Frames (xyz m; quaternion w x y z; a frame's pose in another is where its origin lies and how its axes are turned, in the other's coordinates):
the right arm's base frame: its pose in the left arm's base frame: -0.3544 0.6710 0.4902 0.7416 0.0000 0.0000 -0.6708
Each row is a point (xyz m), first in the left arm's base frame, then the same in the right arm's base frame.
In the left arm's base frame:
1: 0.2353 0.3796 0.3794
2: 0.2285 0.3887 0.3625
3: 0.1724 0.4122 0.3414
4: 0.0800 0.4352 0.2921
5: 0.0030 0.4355 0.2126
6: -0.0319 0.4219 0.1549
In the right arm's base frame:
1: 0.3489 0.5576 -0.1108
2: 0.3392 0.5517 -0.1277
3: 0.3102 0.4983 -0.1488
4: 0.2781 0.4086 -0.1981
5: 0.2701 0.3321 -0.2776
6: 0.2801 0.2960 -0.3353

